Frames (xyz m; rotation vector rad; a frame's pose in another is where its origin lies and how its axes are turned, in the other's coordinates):
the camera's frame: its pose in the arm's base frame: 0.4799 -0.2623 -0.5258 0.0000 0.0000 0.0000
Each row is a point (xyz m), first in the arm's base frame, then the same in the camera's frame.
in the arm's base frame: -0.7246 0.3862 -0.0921
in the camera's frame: -1.2045 0.6485 0.4337
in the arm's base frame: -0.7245 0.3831 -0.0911
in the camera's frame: -1.2044 0.6454 0.4347
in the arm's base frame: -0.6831 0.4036 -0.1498
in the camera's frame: -1.1630 0.6659 0.3760
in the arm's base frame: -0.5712 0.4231 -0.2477
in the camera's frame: -1.0511 0.6854 0.2781
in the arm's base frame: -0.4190 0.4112 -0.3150
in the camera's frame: -0.8989 0.6735 0.2108
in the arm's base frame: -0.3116 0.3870 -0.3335
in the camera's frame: -0.7915 0.6493 0.1923
